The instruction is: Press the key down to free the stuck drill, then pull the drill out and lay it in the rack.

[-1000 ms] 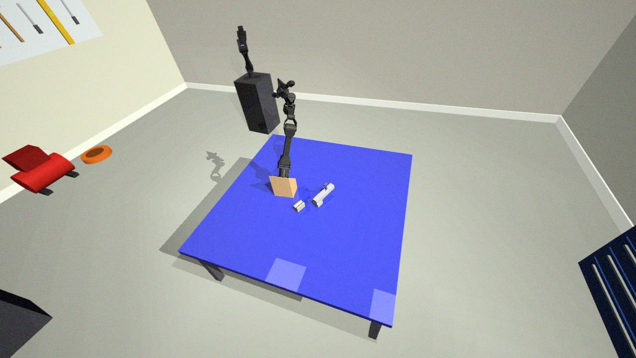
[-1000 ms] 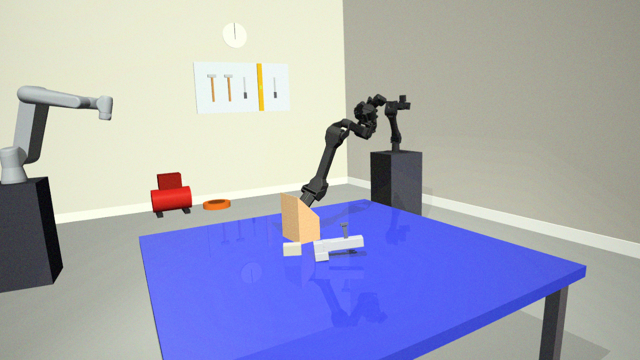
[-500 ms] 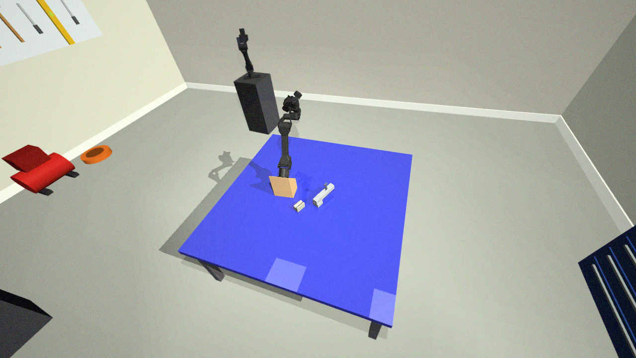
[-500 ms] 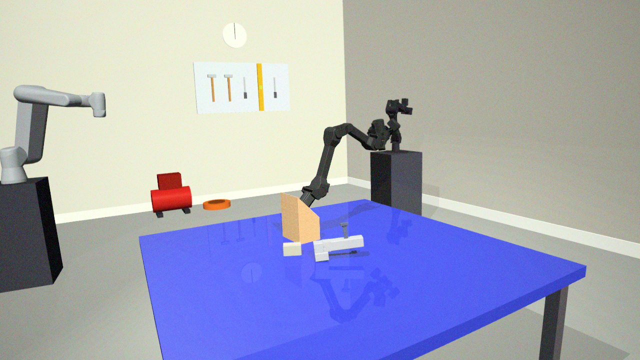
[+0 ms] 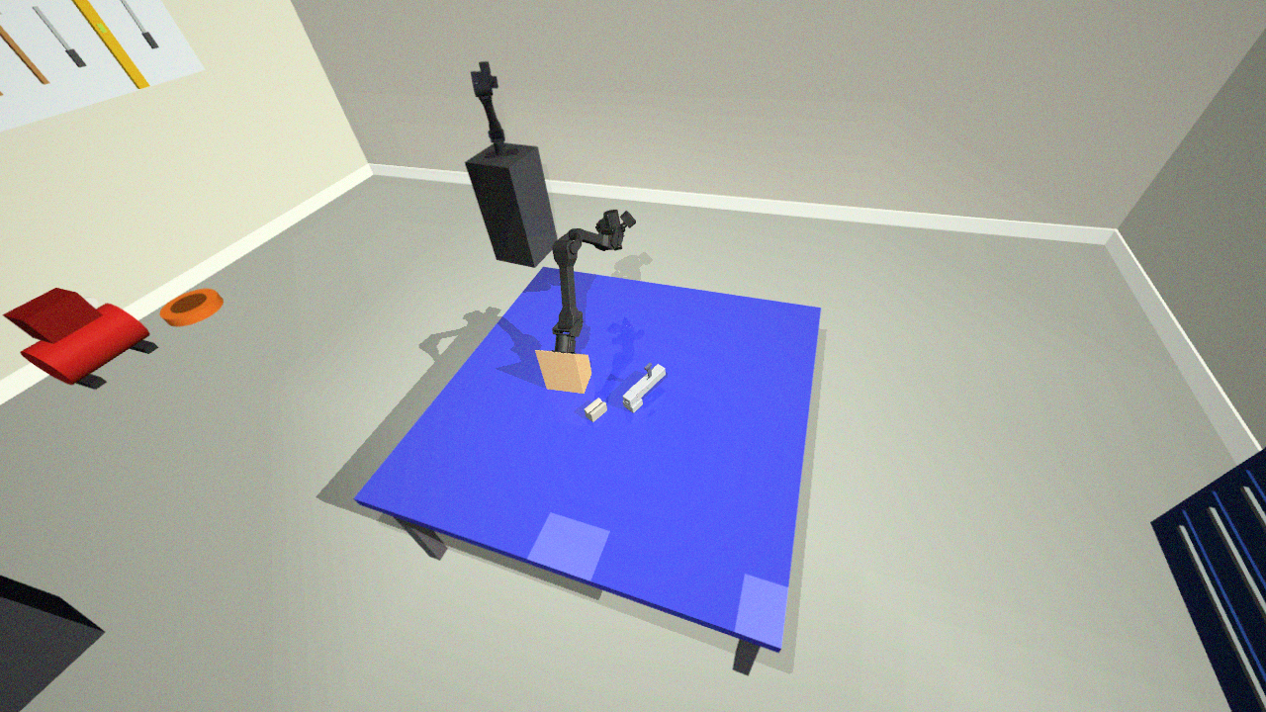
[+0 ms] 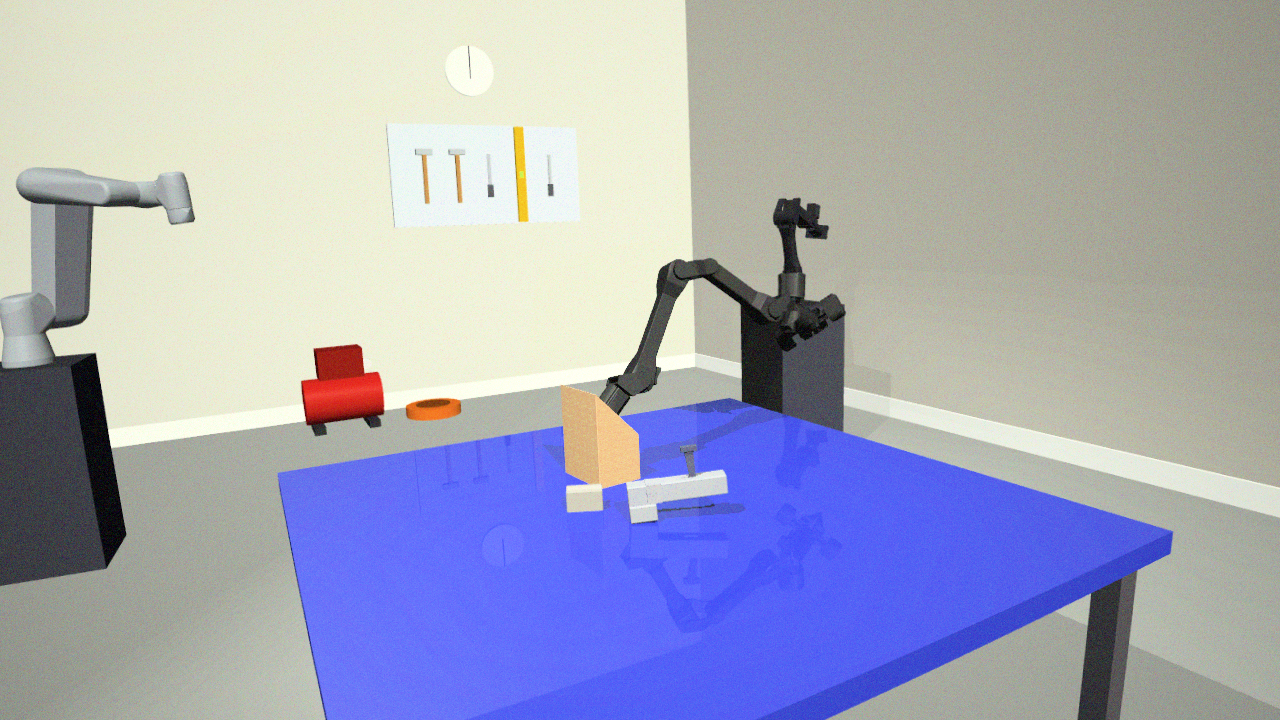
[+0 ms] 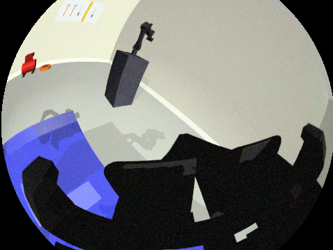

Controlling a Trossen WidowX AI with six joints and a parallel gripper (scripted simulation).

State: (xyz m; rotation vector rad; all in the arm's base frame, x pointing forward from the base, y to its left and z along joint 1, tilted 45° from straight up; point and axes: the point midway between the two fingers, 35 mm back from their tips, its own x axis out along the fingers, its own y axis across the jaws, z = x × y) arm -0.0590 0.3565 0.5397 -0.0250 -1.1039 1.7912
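The small dark key lies 61 cm to the right of my gripper tip, 41 cm ahead of it and 15 cm below it. Also, from my gripper tip: drill (66 cm to the right, 39 cm ahead, 20 cm below); grey housing (64 cm to the right, 40 cm ahead, 21 cm below).
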